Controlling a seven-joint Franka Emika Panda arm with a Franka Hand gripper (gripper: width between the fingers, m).
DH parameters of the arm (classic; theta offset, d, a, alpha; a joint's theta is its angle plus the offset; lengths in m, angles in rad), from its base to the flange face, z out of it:
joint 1: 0 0.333 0 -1.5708
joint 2: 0 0 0 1.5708
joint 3: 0 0.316 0.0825 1.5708
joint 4: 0 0 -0.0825 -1.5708
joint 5: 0 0.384 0 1.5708
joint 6: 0 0 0.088 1.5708
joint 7: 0 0.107 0 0
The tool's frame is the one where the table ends.
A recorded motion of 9 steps. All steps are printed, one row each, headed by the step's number.
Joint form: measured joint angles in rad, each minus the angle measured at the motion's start. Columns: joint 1, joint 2, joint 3, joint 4, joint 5, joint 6, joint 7.
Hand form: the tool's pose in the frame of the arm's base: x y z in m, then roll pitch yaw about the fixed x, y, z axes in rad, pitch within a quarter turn. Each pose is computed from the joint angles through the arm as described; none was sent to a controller.
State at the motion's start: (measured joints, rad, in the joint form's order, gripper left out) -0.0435 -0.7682 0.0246 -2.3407 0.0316 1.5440 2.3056
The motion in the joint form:
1: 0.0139 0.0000 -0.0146 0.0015 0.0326 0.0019 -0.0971
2: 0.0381 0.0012 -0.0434 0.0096 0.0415 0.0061 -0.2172
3: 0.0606 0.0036 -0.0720 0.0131 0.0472 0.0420 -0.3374
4: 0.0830 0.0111 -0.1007 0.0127 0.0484 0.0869 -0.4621
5: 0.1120 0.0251 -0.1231 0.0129 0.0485 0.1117 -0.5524
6: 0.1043 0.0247 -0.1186 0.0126 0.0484 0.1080 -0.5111
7: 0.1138 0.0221 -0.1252 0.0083 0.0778 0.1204 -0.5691
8: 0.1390 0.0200 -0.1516 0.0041 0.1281 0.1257 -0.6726
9: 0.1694 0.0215 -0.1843 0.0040 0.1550 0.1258 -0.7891
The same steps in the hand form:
1: 0.3092 0.0019 0.5910 3.0873 0.0311 -2.2310
2: 0.3101 -0.0013 0.5950 3.0867 0.0679 -2.1081
3: 0.3147 -0.0058 0.5990 3.1189 0.1116 -1.9873
4: 0.3214 -0.0109 0.6002 -3.1210 0.1431 -1.8619
5: 0.3280 -0.0111 0.5976 -3.1011 0.1566 -1.7605
6: 0.3274 -0.0116 0.5974 -3.1102 0.1544 -1.8065
7: 0.3281 -0.0085 0.5977 -3.0969 0.1876 -1.7447
8: 0.3284 -0.0065 0.5972 -3.0806 0.2502 -1.6362
9: 0.3295 -0.0077 0.5964 -3.0529 0.2904 -1.5110

